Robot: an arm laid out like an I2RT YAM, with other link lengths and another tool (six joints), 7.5 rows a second.
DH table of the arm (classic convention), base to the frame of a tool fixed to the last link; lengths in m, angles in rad. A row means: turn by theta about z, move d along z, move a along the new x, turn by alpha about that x. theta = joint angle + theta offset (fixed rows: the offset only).
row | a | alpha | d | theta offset
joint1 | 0.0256 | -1.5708 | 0.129 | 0
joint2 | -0.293 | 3.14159 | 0 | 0
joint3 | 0.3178 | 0 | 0 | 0.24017
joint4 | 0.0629 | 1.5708 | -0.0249 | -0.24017
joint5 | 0 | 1.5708 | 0.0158 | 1.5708
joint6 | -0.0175 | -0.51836 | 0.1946 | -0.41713
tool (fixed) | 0 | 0 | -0.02 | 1.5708
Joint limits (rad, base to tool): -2.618..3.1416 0..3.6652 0..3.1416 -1.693..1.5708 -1.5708..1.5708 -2.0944..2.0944
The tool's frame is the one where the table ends.
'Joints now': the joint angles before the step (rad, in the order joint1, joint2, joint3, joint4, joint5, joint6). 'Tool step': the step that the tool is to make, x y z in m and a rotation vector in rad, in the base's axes. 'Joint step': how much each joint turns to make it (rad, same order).
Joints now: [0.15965 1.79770 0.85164 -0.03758 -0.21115 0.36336]
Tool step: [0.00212 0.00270 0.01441 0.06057 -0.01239 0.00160]
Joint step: [-0.01565 -0.02668 0.00001 -0.00074 -0.05761 0.01907]
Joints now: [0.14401 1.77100 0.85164 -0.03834 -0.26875 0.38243]
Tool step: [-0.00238 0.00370 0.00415 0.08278 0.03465 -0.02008]
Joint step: [-0.01449 -0.00228 -0.00038 -0.00800 -0.06789 0.05685]
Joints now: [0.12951 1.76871 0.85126 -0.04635 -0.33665 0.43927]
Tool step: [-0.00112 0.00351 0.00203 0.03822 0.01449 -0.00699]
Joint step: [-0.00191 -0.00001 -0.00039 0.00077 -0.02976 0.02860]
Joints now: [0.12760 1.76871 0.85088 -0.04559 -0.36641 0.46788]
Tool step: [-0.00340 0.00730 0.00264 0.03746 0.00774 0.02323]
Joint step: [0.00192 0.00037 -0.00038 -0.00039 -0.04349 0.00458]
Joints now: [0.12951 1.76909 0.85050 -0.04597 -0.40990 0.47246]
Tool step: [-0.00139 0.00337 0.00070 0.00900 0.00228 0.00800]
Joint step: [0.00459 0.00001 0.00002 -0.00001 -0.00952 0.00268]
